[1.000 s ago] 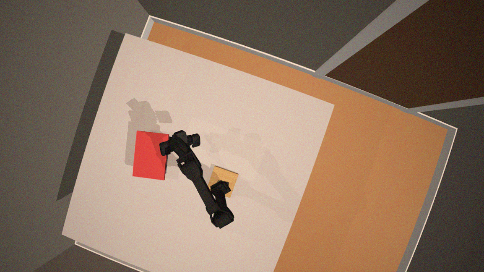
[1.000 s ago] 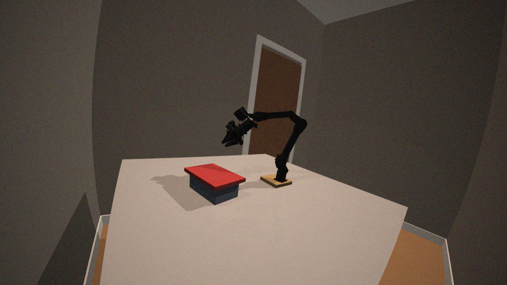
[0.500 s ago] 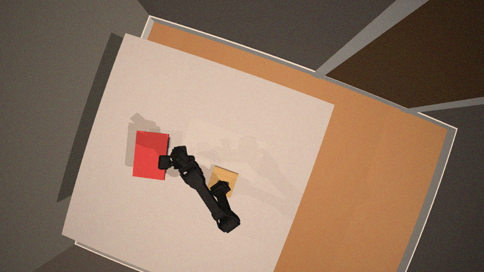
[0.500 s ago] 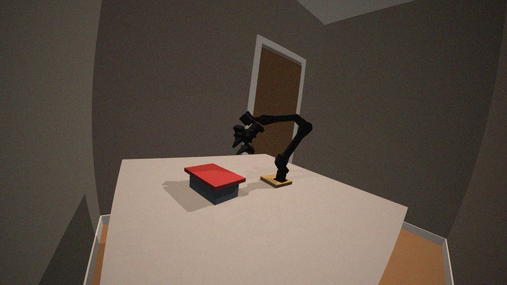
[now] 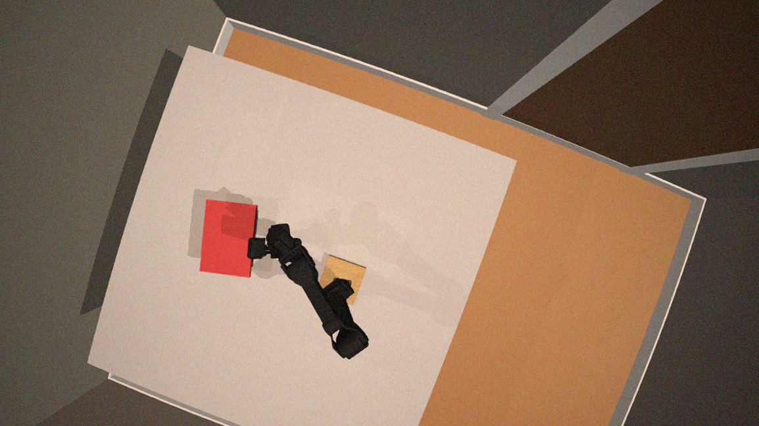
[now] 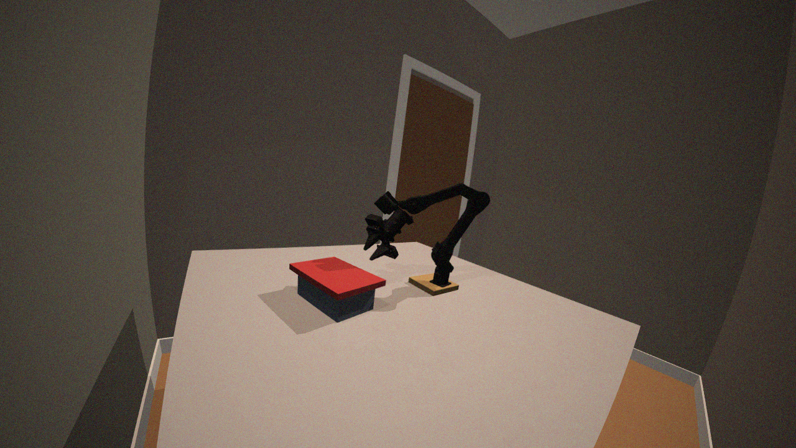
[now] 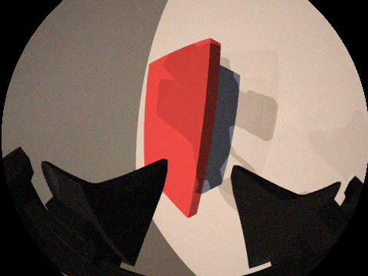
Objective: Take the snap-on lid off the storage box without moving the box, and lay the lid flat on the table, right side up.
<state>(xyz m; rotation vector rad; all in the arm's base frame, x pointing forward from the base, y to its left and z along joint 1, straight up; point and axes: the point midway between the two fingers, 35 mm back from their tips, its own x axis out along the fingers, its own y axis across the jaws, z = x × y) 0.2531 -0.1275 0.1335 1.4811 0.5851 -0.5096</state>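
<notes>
The red lid lies 13 cm ahead of my gripper tip, 4 cm below it and 1 cm to the left of it. Also, from my gripper tip: dark blue storage box 13 cm ahead, 9 cm below, 1 cm to the left.
</notes>
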